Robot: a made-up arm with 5 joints. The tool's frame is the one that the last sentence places.
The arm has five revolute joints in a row. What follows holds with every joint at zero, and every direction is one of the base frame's. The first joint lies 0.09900 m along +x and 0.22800 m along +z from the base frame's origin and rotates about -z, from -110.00 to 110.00 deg. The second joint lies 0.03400 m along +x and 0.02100 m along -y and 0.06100 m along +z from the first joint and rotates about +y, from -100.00 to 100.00 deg. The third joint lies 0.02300 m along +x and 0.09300 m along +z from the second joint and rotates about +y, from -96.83 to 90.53 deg. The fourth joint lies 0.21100 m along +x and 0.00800 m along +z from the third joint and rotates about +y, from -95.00 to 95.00 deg. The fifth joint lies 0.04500 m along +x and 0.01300 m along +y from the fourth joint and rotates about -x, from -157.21 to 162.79 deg. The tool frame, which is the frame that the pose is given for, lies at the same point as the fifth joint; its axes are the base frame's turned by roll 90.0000, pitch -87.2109 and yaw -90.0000 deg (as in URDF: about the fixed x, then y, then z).
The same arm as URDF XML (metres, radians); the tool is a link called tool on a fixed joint. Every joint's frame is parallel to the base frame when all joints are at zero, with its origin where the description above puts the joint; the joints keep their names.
<robot name="arm">
<joint name="joint 1" type="revolute"><parent link="base_link"/><child link="link1"/><origin xyz="0.099 0 0.228"/><axis xyz="0 0 -1"/><limit lower="-1.9199" upper="1.9199"/></joint>
<joint name="joint 2" type="revolute"><parent link="link1"/><child link="link2"/><origin xyz="0.034 -0.021 0.061"/><axis xyz="0 1 0"/><limit lower="-1.7453" upper="1.7453"/></joint>
<joint name="joint 3" type="revolute"><parent link="link2"/><child link="link3"/><origin xyz="0.023 0 0.093"/><axis xyz="0 1 0"/><limit lower="-1.69" upper="1.58"/></joint>
<joint name="joint 4" type="revolute"><parent link="link3"/><child link="link4"/><origin xyz="0.211 0 0.008"/><axis xyz="0 1 0"/><limit lower="-1.6581" upper="1.6581"/></joint>
<joint name="joint 5" type="revolute"><parent link="link4"/><child link="link5"/><origin xyz="0.045 0.013 0"/><axis xyz="-1 0 0"/><limit lower="-2.7438" upper="2.8412"/></joint>
<joint name="tool_joint" type="fixed"><parent link="link5"/><child link="tool"/><origin xyz="0 0 0" rpy="1.5708 -1.5221 -1.5708"/></joint>
<link name="base_link"/>
<link name="link1"/>
<link name="link2"/>
<link name="link3"/>
<link name="link4"/>
<link name="link5"/>
<link name="tool"/>
</robot>

